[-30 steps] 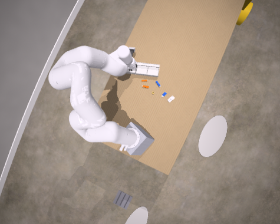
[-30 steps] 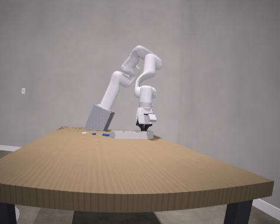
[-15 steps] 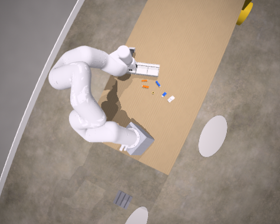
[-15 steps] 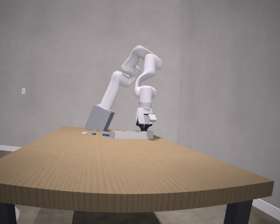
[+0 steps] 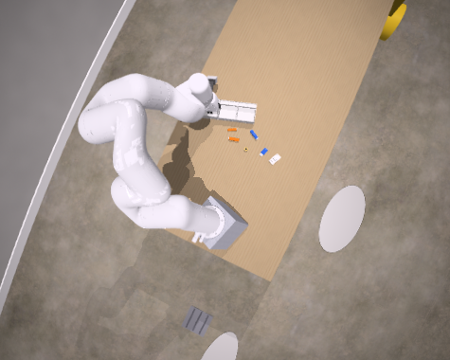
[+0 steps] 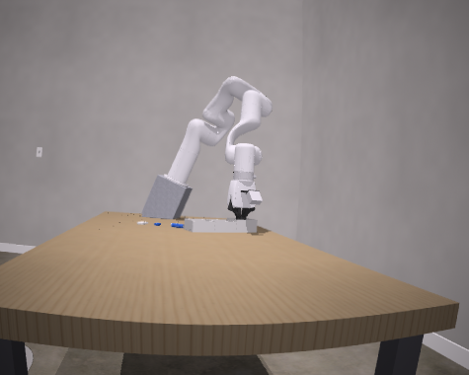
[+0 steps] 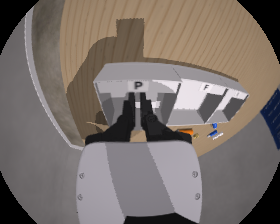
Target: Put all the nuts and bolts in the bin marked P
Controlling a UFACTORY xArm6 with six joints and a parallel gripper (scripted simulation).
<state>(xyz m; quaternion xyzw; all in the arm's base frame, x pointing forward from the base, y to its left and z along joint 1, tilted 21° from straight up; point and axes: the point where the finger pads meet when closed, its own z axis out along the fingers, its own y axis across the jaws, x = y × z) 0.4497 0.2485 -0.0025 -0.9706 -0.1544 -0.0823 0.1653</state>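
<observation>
Right now the brass-coloured fastener is 100 mm behind my hand, 230 mm to the right of it and 30 mm below it. The rest, counted from my hand: bin 30 mm ahead, 80 mm to the right, 10 mm below; then long blue stick 20 mm behind, 230 mm to the right, 30 mm below; then blue usb stick 80 mm behind, 310 mm to the right, 30 mm below.
</observation>
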